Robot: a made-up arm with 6 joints. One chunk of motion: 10 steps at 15 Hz.
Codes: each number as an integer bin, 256 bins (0 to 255) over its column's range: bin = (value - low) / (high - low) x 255, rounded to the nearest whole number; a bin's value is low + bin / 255 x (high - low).
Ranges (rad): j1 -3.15..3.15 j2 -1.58..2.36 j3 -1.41..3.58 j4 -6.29..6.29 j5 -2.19..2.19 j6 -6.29..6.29
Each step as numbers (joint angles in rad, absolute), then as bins.
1 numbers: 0.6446 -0.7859 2.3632 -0.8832 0.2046 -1.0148
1 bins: 154 51 193 110 139 107
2 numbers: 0.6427 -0.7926 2.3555 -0.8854 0.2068 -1.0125
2 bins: 154 51 192 110 140 107
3 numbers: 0.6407 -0.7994 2.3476 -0.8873 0.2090 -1.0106
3 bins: 153 51 192 110 140 107
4 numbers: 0.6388 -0.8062 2.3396 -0.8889 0.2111 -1.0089
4 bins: 153 50 192 109 140 107
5 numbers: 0.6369 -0.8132 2.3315 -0.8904 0.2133 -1.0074
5 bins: 153 50 191 109 140 107
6 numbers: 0.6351 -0.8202 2.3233 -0.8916 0.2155 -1.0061
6 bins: 153 49 191 109 140 107
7 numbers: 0.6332 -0.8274 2.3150 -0.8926 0.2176 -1.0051
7 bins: 153 49 190 109 140 107
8 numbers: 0.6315 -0.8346 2.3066 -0.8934 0.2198 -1.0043
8 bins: 153 48 190 109 140 107
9 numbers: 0.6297 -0.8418 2.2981 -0.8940 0.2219 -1.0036
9 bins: 153 48 189 109 140 107
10 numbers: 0.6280 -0.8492 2.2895 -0.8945 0.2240 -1.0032
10 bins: 153 47 189 109 141 107
